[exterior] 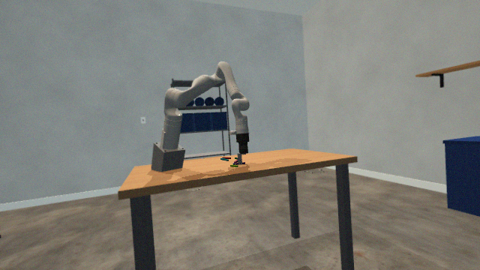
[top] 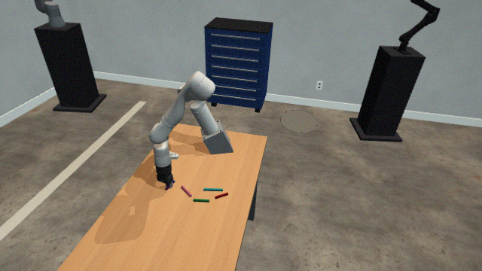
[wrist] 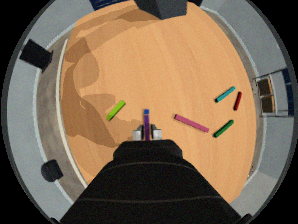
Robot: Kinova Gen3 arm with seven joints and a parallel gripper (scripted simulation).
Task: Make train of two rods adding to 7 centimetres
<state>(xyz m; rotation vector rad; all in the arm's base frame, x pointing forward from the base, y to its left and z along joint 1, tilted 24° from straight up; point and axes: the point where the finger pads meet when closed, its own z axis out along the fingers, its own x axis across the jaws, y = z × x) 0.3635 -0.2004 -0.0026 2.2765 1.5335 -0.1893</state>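
The purple rod lies 1 cm below my hand. The rest, counted from my hand: pink rod (9 cm to the left, 3 cm ahead, 1 cm below); lime rod (6 cm behind, 4 cm to the right, 1 cm below); blue rod (3 cm behind, 1 cm to the left, 1 cm below).
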